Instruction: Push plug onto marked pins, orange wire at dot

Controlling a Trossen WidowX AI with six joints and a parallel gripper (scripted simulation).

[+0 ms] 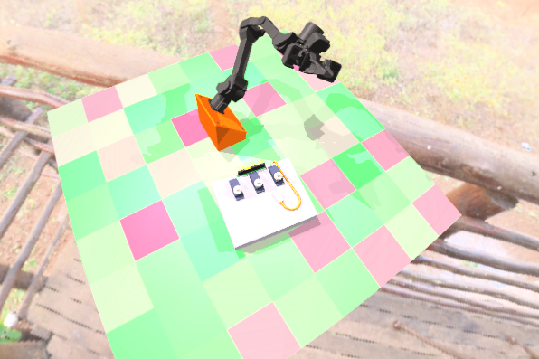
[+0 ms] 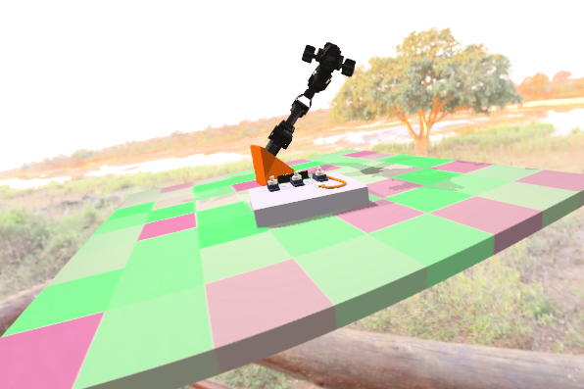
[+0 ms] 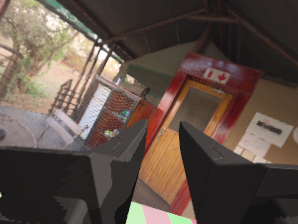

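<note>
Now: gripper tip 43 cm above the white printed holder, 20 cm to the left of it and 15 cm short of it. Round my gripper tip: yellow band (38 cm below, 21 cm to the right, 1 cm behind); then black pin strip (40 cm below, 20 cm to the right, 1 cm behind).
</note>
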